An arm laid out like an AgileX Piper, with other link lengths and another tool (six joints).
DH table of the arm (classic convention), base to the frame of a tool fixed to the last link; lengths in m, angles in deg. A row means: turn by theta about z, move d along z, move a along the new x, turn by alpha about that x. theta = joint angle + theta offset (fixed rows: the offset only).
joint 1: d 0.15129, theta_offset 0, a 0, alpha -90
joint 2: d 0, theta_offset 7.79, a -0.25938, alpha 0
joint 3: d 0, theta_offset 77.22, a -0.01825, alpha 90
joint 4: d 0.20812, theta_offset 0, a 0, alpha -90
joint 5: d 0, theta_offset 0, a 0, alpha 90
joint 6: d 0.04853, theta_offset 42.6, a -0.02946, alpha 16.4
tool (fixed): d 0.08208, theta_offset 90, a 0, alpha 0
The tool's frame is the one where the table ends.
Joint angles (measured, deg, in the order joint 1, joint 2, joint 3, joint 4, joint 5, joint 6), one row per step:
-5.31 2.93 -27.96 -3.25 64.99 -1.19
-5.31 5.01 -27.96 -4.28 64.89 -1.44
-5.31 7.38 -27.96 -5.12 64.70 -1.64
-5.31 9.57 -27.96 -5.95 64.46 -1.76
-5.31 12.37 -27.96 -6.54 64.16 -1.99
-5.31 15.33 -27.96 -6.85 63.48 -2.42
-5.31 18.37 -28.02 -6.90 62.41 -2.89
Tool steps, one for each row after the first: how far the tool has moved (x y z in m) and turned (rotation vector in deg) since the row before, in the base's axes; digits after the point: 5 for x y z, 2 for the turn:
0.00337 -0.00225 0.00010 -0.92 2.09 -0.35
0.00411 -0.00194 -0.00015 -0.71 2.27 -0.24
0.00385 -0.00188 -0.00016 -0.67 2.03 -0.25
0.00521 -0.00152 -0.00076 -0.49 2.58 -0.04
0.00629 -0.00100 -0.00068 -0.41 2.38 0.27
0.00719 -0.00054 -0.00041 -0.22 2.00 0.45

